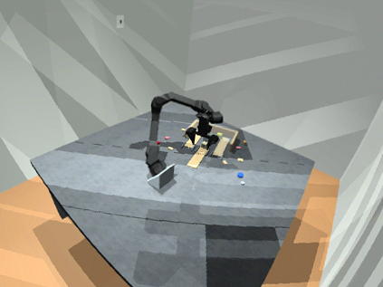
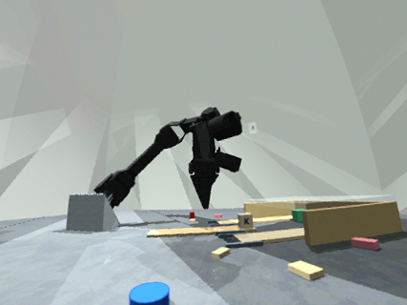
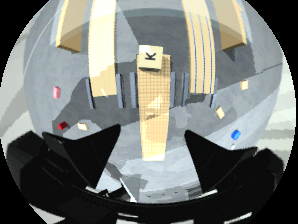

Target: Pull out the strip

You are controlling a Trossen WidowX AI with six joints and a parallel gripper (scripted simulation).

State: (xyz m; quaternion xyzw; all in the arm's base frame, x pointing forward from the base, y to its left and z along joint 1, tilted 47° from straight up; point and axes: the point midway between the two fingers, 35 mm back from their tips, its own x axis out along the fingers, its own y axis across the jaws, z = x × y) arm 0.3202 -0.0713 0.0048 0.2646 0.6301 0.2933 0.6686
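Now: the strip 15 cm ahead of my gripper tip, 12 cm to the left of it and 5 cm below it. The rest, counted from my gripper tip: blue disc 3 cm behind, 28 cm to the right, 5 cm below; then orange block 32 cm ahead, 18 cm to the right, 5 cm below; then green cube 26 cm ahead, 9 cm to the left, 4 cm below.
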